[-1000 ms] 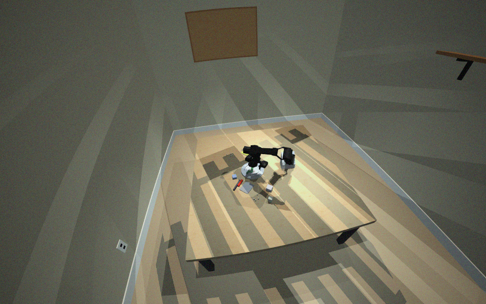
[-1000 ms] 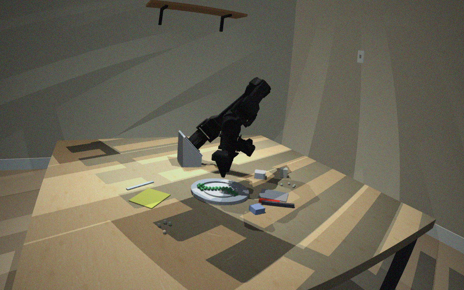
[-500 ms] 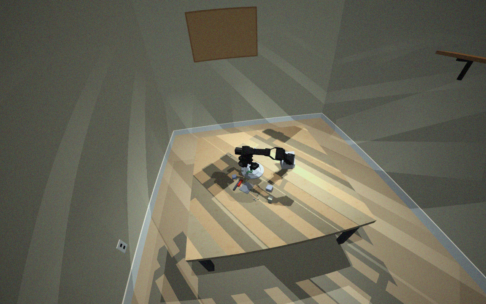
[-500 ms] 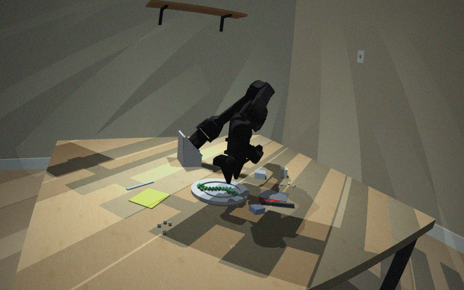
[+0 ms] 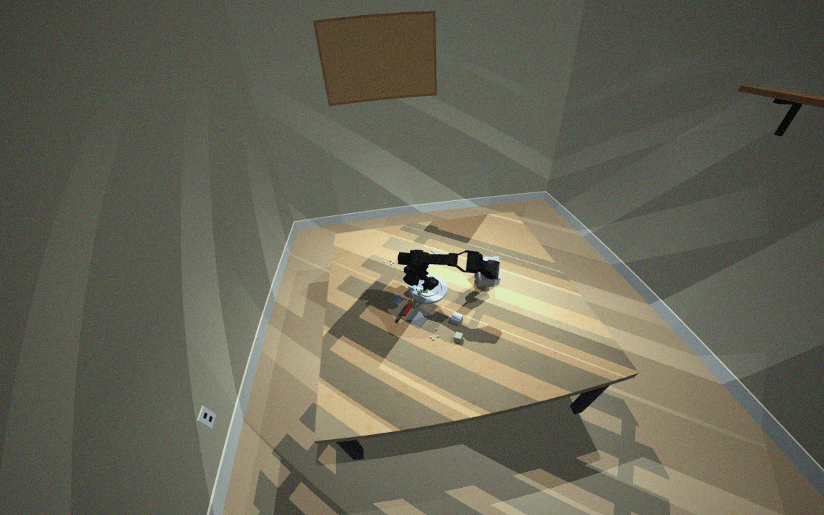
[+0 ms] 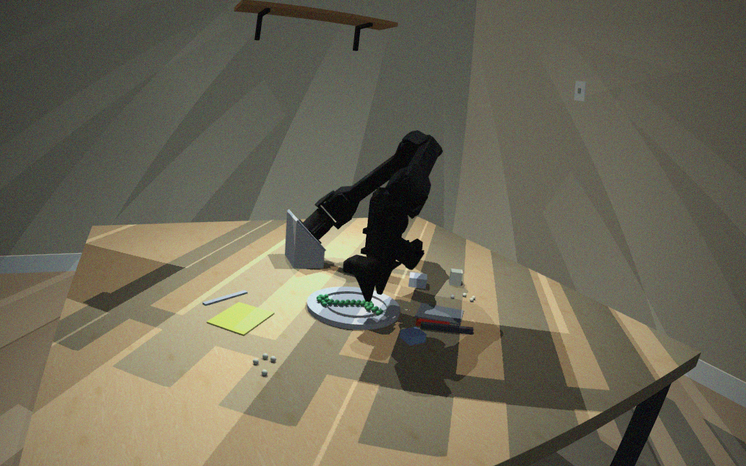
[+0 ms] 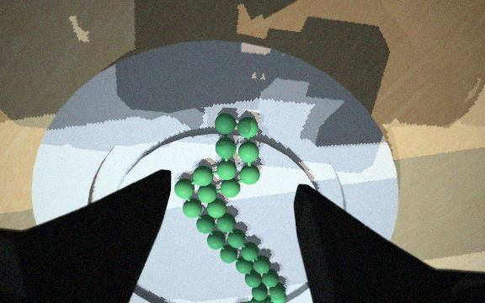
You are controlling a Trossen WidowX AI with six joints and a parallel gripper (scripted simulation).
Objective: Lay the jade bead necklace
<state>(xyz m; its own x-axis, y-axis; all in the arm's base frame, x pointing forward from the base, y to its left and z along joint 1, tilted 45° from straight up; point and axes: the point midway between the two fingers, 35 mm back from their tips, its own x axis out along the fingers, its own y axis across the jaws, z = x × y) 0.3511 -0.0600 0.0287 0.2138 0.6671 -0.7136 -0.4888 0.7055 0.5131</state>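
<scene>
Now: the round grey bead board 40 mm behind my gripper tip, 20 mm to the right of it and 30 mm below it. From my gripper tip the other things lie so: grey plate 50 mm ahead, 150 mm to the left, 40 mm below; then blue block 130 mm ahead, 10 mm to the left, 30 mm below; then red and black pen 110 mm ahead, 100 mm to the left, 40 mm below.
</scene>
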